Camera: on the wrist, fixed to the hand. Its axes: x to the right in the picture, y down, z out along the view.
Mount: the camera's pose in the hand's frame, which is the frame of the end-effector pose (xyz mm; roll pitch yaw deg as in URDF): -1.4 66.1 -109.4 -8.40 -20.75 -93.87
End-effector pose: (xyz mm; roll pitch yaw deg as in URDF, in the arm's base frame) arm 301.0 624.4 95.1 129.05 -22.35 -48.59
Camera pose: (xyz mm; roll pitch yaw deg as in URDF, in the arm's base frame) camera 302.4 688.3 205.8 122.03 64.23 -2.60
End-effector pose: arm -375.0 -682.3 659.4 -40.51 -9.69 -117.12
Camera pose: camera -402.6 -690.5 534.9 15.41 -58.46 129.26
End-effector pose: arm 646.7 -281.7 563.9 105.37 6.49 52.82
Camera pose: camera 582.1 -221.3 656.2 -71.59 78.53 -98.86
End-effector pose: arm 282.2 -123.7 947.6 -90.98 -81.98 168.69
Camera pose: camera 241.7 -2.9 937.3 83.20 -3.83 -33.09
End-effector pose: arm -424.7 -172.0 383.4 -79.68 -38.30 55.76
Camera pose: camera -316.6 -183.4 316.1 92.30 -46.97 -139.66
